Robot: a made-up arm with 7 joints.
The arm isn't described. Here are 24 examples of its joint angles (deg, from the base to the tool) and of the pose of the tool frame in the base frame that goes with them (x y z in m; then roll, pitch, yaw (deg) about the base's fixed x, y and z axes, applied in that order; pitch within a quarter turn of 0, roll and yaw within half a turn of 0).
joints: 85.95 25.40 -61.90 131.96 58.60 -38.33 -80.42
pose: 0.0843 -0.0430 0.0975 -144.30 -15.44 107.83
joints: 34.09 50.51 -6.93 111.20 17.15 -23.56 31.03
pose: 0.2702 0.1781 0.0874 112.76 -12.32 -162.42
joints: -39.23 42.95 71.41 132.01 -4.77 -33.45 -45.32
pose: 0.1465 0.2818 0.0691 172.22 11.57 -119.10
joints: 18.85 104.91 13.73 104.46 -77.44 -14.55 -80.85
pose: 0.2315 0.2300 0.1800 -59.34 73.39 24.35
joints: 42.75 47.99 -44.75 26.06 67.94 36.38 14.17
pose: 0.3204 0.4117 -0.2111 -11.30 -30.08 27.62
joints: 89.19 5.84 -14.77 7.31 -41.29 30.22 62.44
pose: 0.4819 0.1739 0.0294 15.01 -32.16 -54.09
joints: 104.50 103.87 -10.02 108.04 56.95 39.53 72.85
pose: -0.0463 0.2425 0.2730 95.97 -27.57 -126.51
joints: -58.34 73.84 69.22 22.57 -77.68 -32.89 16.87
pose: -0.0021 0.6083 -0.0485 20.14 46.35 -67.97
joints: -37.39 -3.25 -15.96 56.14 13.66 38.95 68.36
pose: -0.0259 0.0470 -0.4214 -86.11 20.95 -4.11
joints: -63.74 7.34 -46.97 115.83 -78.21 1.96 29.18
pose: 0.0025 -0.0501 -0.2006 22.77 -46.79 -109.53
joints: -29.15 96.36 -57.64 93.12 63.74 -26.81 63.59
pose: 0.0266 0.3354 -0.2756 -59.57 -28.41 -31.46
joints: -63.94 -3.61 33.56 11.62 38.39 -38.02 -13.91
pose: -0.4099 0.1369 -0.2555 66.52 -10.57 46.91
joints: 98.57 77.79 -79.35 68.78 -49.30 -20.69 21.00
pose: 0.3156 0.3678 0.0989 74.20 46.68 -91.27
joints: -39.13 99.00 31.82 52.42 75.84 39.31 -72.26
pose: 0.2673 0.4809 0.0141 106.71 -43.24 6.53
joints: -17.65 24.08 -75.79 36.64 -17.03 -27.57 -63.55
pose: -0.0982 0.1529 -0.4510 52.85 -39.23 -86.95
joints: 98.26 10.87 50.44 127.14 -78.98 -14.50 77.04
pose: -0.0429 0.3146 0.1450 151.08 -33.52 -84.18
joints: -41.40 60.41 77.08 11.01 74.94 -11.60 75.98
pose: -0.1157 0.5788 -0.1503 -151.72 -70.38 -178.68
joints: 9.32 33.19 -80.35 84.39 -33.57 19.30 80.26
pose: 0.1039 0.0125 -0.3295 -38.74 -16.50 -121.36
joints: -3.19 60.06 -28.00 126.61 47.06 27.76 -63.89
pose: 0.2028 0.0918 -0.1152 65.09 -58.32 -46.02
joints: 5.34 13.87 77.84 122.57 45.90 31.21 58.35
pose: 0.0496 0.3777 0.0318 173.99 -49.37 175.70
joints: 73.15 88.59 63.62 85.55 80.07 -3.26 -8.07
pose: -0.2090 0.3543 0.1997 -155.83 48.16 -165.57
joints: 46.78 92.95 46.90 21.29 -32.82 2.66 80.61
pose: -0.0242 0.5950 0.1231 48.31 -55.36 -28.61
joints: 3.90 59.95 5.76 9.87 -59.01 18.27 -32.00
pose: 0.0662 0.5532 -0.2325 100.62 46.36 -15.45
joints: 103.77 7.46 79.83 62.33 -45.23 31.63 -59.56
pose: 0.2721 0.4315 0.1141 -22.74 -38.18 132.25
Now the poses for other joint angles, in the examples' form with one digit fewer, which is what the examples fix.
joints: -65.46 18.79 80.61 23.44 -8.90 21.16 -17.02
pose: -0.355 0.392 -0.183 86.9 7.8 63.9
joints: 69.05 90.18 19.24 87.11 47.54 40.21 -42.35
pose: 0.008 0.340 0.294 -136.4 -43.4 -138.2
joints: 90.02 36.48 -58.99 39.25 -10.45 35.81 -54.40
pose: 0.432 0.255 0.096 152.2 -22.5 -56.7
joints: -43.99 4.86 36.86 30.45 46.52 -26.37 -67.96
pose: -0.217 0.261 -0.396 97.8 -39.9 56.9
